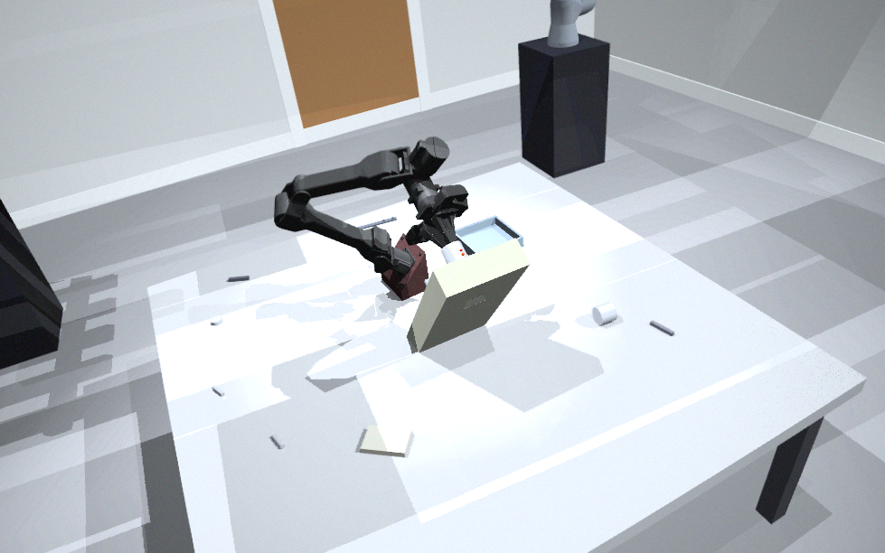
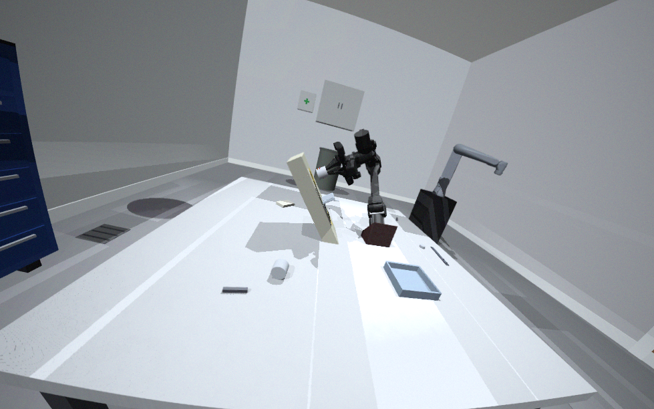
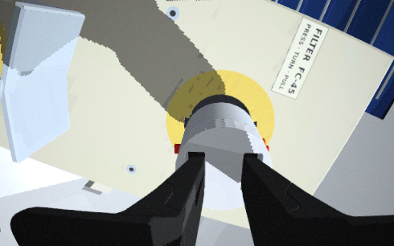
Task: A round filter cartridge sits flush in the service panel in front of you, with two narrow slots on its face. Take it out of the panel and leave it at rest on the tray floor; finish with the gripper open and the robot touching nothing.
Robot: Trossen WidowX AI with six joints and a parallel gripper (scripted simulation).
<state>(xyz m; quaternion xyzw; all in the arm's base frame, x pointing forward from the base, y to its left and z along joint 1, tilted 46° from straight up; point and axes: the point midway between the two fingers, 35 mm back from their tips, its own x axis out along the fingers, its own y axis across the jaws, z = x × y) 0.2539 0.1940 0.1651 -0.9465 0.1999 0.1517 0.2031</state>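
The cream service panel lies 2 cm ahead of my gripper tip and 11 cm below it. Also, from my gripper tip: round white filter cartridge 1 cm ahead, 1 cm below; tray 38 cm behind, 26 cm to the left, 27 cm below.
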